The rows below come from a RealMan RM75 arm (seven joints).
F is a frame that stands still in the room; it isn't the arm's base.
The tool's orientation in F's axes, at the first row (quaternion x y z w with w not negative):
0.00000, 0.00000, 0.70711, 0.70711
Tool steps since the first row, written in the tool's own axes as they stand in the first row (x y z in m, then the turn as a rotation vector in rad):
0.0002, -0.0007, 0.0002, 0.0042, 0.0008, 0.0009
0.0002, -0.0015, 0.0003, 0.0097, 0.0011, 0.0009
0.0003, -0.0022, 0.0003, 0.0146, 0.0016, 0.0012
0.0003, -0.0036, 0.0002, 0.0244, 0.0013, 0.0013
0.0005, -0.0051, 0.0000, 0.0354, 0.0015, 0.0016
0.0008, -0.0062, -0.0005, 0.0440, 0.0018, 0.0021
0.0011, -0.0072, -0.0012, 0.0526, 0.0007, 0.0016
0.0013, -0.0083, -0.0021, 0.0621, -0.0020, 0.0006
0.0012, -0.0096, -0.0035, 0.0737, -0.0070, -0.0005
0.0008, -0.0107, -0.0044, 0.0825, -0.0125, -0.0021
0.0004, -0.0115, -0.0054, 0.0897, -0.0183, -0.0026
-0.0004, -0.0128, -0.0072, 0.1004, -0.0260, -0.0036
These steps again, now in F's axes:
0.0007, 0.0002, 0.0002, -0.0008, 0.0042, 0.0009
0.0015, 0.0002, 0.0003, -0.0011, 0.0097, 0.0009
0.0022, 0.0003, 0.0003, -0.0016, 0.0146, 0.0012
0.0036, 0.0003, 0.0002, -0.0013, 0.0244, 0.0013
0.0051, 0.0005, 0.0000, -0.0015, 0.0354, 0.0016
0.0062, 0.0008, -0.0005, -0.0018, 0.0440, 0.0021
0.0072, 0.0011, -0.0012, -0.0007, 0.0526, 0.0016
0.0083, 0.0013, -0.0021, 0.0020, 0.0621, 0.0006
0.0096, 0.0012, -0.0035, 0.0070, 0.0737, -0.0005
0.0107, 0.0008, -0.0044, 0.0125, 0.0825, -0.0021
0.0115, 0.0004, -0.0054, 0.0183, 0.0897, -0.0026
0.0128, -0.0004, -0.0072, 0.0260, 0.1004, -0.0036

